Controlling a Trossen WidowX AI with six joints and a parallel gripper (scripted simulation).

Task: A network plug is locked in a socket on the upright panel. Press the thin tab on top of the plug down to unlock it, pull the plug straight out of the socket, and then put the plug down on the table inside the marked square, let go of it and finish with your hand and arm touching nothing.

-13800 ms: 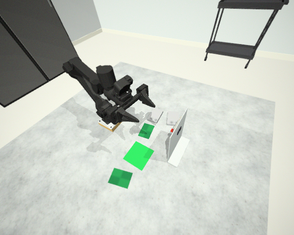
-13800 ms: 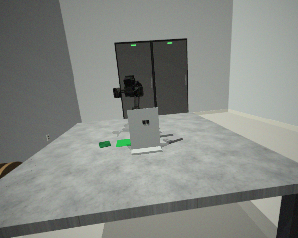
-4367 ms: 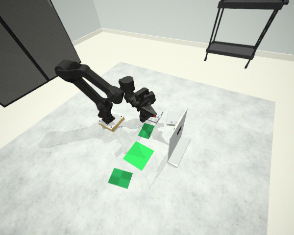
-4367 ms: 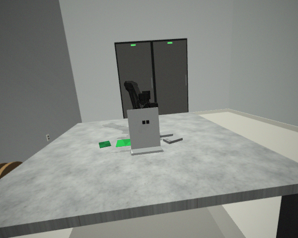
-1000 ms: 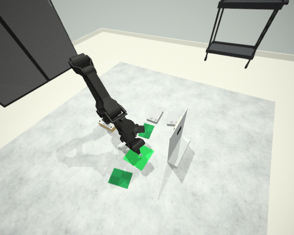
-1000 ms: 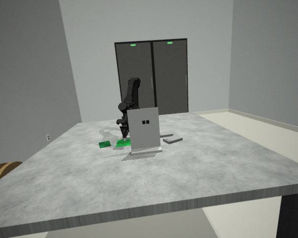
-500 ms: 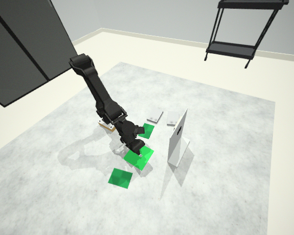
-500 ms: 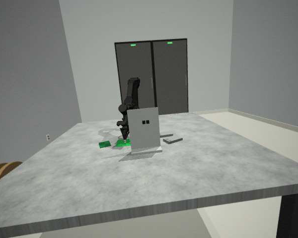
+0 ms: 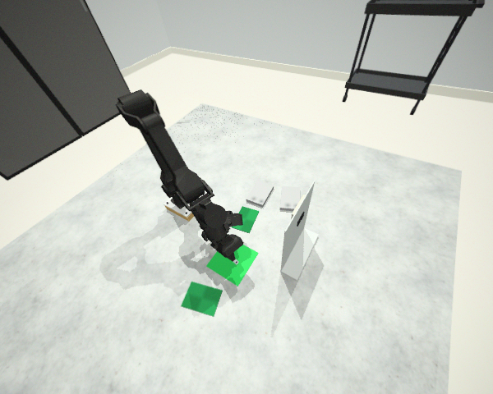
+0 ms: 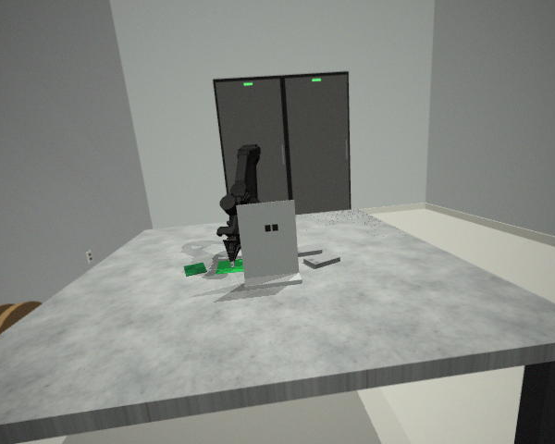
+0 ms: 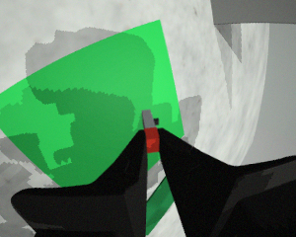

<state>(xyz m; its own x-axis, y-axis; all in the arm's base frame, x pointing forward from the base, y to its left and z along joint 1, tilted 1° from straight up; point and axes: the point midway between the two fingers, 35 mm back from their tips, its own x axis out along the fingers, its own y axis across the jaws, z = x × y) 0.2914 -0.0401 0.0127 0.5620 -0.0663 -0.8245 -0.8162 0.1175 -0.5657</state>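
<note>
Now: gripper tip 2 cm above the green marked square and 1 cm past it. From my gripper tip the other things lie so: white upright panel (16 cm to the left, 12 cm ahead, 9 cm above).
</note>
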